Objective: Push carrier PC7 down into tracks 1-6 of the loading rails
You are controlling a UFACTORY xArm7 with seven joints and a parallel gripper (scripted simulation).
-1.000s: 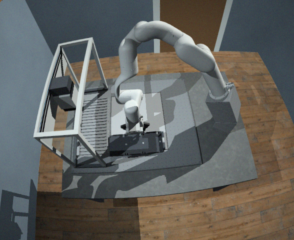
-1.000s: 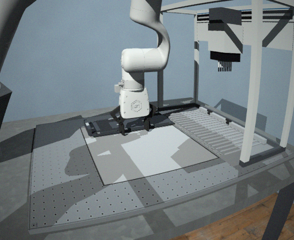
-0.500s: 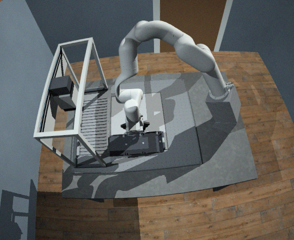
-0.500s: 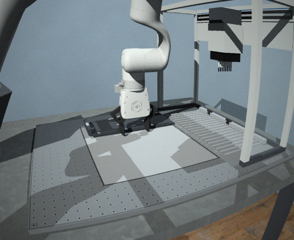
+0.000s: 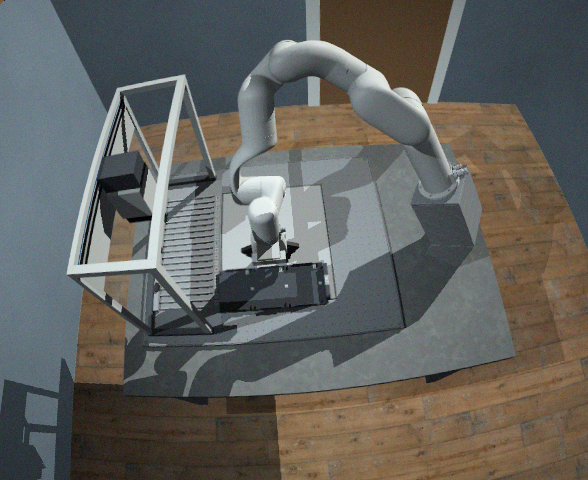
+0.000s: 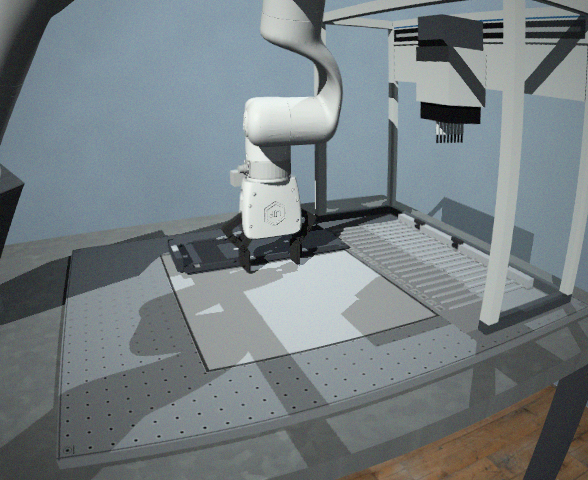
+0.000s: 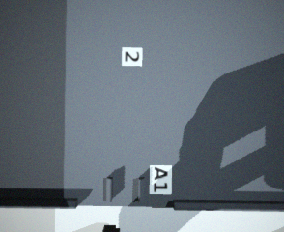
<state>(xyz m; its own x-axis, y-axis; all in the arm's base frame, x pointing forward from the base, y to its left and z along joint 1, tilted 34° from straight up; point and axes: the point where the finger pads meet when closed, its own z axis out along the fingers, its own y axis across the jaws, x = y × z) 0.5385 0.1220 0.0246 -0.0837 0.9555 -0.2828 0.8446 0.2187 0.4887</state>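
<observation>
My hand is 90 mm to the right of the carrier PC7. From my hand the other things lie so: dark pipetting head: 340 mm ahead, 30 mm to the right, 330 mm above.
</observation>
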